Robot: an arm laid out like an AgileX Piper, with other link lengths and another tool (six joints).
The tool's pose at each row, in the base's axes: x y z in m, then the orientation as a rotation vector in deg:
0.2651 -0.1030 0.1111 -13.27 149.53 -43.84
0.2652 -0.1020 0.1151 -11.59 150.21 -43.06
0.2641 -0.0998 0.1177 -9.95 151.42 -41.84
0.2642 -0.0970 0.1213 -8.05 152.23 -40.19
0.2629 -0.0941 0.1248 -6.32 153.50 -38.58
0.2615 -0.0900 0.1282 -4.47 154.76 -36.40
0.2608 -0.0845 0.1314 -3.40 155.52 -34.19
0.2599 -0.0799 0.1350 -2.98 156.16 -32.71
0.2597 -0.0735 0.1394 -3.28 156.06 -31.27
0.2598 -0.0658 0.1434 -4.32 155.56 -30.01
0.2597 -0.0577 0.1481 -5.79 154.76 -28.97
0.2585 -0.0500 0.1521 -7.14 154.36 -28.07
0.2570 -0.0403 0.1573 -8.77 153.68 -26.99
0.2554 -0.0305 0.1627 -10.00 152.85 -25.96
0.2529 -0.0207 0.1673 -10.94 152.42 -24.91
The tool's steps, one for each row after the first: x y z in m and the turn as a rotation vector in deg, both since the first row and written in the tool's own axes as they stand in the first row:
-0.0017 -0.0014 -0.0035 -0.43 0.63 1.21
-0.0022 -0.0009 -0.0070 -1.30 1.64 2.38
-0.0042 -0.0005 -0.0111 -2.30 2.23 3.87
-0.0050 0.0000 -0.0157 -3.41 3.27 5.14
-0.0060 0.0017 -0.0209 -4.87 4.21 6.59
-0.0079 0.0045 -0.0263 -6.34 4.58 7.61
-0.0096 0.0064 -0.0316 -7.40 4.92 8.05
-0.0126 0.0094 -0.0381 -8.37 4.45 8.17
-0.0161 0.0136 -0.0448 -9.24 3.53 7.83
-0.0197 0.0178 -0.0524 -9.96 2.30 7.21
-0.0221 0.0221 -0.0596 -10.67 1.52 6.55
-0.0251 0.0274 -0.0689 -11.49 0.40 5.78
-0.0281 0.0327 -0.0784 -12.19 -0.77 5.30
-0.0300 0.0385 -0.0877 -12.95 -1.52 4.93

